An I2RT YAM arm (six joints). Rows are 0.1 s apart.
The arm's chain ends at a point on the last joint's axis. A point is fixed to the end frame.
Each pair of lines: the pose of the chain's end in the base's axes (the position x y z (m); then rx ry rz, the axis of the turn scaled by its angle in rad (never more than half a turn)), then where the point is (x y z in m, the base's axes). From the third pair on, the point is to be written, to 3 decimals.
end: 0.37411, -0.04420, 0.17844, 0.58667, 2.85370, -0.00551
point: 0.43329 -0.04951 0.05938
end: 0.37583, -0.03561, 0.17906, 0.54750, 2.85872, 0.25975
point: 0.43797 -0.01746 0.06281
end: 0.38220, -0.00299, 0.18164, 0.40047, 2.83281, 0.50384
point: 0.447 0.039 0.074
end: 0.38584, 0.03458, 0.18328, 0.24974, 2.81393, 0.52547
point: 0.452 0.083 0.079
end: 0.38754, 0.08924, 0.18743, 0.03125, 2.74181, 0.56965
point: 0.457 0.148 0.090
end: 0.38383, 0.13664, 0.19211, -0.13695, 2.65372, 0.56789
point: 0.457 0.202 0.102
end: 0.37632, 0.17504, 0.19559, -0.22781, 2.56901, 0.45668
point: 0.457 0.236 0.109
